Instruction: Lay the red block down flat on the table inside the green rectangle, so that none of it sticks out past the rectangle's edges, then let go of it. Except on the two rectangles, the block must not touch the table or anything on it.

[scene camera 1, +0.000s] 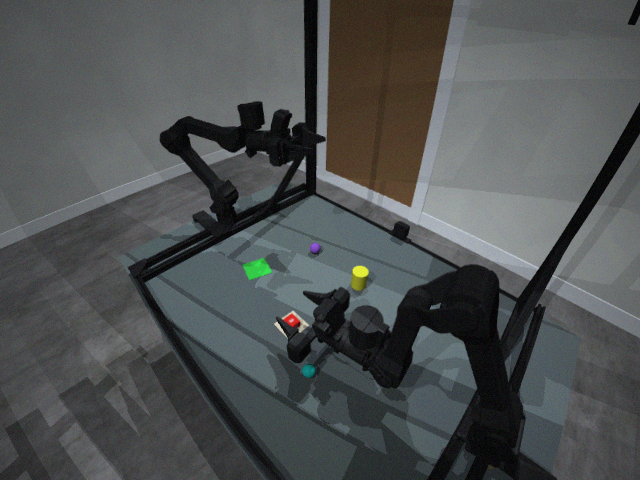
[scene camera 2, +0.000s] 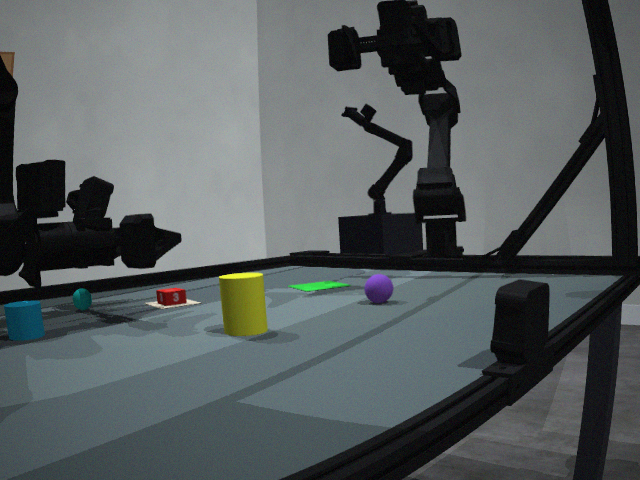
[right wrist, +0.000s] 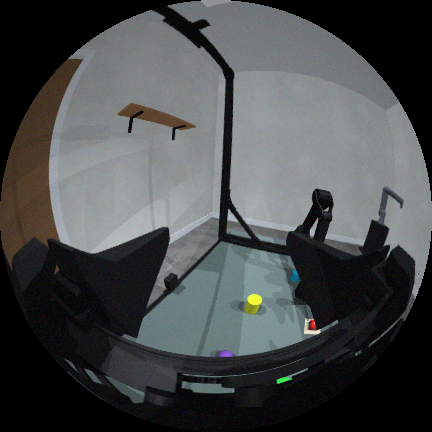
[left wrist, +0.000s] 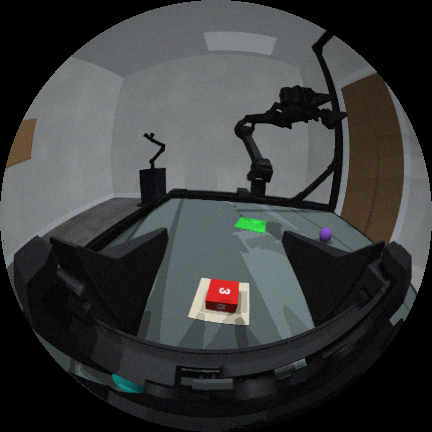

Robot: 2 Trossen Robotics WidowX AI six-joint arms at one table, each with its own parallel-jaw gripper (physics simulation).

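Where they show: left gripper, between the fingertips: [scene camera 1: 290, 304] [scene camera 2: 161, 238] [left wrist: 227, 235]; right gripper, between the fingertips: [scene camera 1: 319, 144] [scene camera 2: 377, 23] [right wrist: 230, 235] [left wrist: 340, 105]; left arm's base, origin of its link: [scene camera 1: 485, 442]; right arm's base, origin of its link: [scene camera 1: 227, 221] [scene camera 2: 442, 256] [left wrist: 256, 195].
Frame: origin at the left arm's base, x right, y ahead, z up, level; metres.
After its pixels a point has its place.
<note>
The red block [scene camera 1: 292, 320] @(z 0.000, x 0.005, y 0.478 m) [scene camera 2: 171, 297] @(z -0.008, x 0.017, y 0.471 m) [left wrist: 222, 295] @(z 0.000, x 0.002, y 0.473 m) [right wrist: 313, 325] @(z 0.000, x 0.010, y 0.489 m) lies flat on the cream rectangle [scene camera 1: 302, 326] @(z -0.018, x 0.016, y 0.456 m) [scene camera 2: 191, 302] @(z -0.018, x 0.025, y 0.499 m) [left wrist: 197, 307] @(z -0.018, x -0.024, y 0.468 m) [right wrist: 308, 330]. My left gripper [scene camera 1: 292, 306] @(z 0.071, x 0.001, y 0.474 m) [scene camera 2: 178, 238] @(z 0.071, x 0.001, y 0.474 m) [left wrist: 227, 235] @(z 0.071, x 0.001, y 0.474 m) is open and empty, held roughly level above the table near the block; in the left wrist view the block shows low between its spread fingers. One left finger partly overlaps the block in scene camera 1. The green rectangle [scene camera 1: 256, 269] @(z -0.018, x 0.085, y 0.691 m) [scene camera 2: 319, 285] @(z -0.018, x 0.089, y 0.694 m) [left wrist: 251, 225] @(z -0.018, x 0.086, y 0.681 m) [right wrist: 284, 380] @(z -0.018, x 0.090, y 0.665 m) lies beyond the block, with nothing on it. My right gripper [scene camera 1: 318, 144] @(z 0.325, x 0.281, y 0.606 m) [left wrist: 340, 105] @(z 0.325, x 0.281, y 0.606 m) [right wrist: 230, 235] @(z 0.325, x 0.281, y 0.606 m) is open and empty, high above the table.
A teal ball [scene camera 1: 308, 370] @(z 0.010, x -0.075, y 0.364 m) [scene camera 2: 82, 299] @(z -0.003, x -0.057, y 0.361 m) [left wrist: 127, 383] lies near the block. A yellow cylinder [scene camera 1: 359, 279] @(z 0.027, x 0.200, y 0.408 m) [scene camera 2: 242, 304] @(z 0.011, x 0.235, y 0.402 m) [right wrist: 253, 304] @(z 0.034, x 0.220, y 0.438 m), a purple ball [scene camera 1: 315, 248] @(z 0.008, x 0.246, y 0.591 m) [scene camera 2: 378, 288] @(z 0.000, x 0.265, y 0.586 m) [left wrist: 325, 235] @(z 0.002, x 0.244, y 0.588 m) and a blue cylinder [scene camera 2: 24, 321] @(z 0.001, x 0.066, y 0.226 m) [right wrist: 295, 275] @(z 0.013, x 0.054, y 0.254 m) stand apart. A black box [scene camera 1: 400, 229] @(z 0.021, x 0.487, y 0.414 m) [scene camera 2: 521, 322] @(z 0.015, x 0.506, y 0.390 m) sits on the table's edge.
</note>
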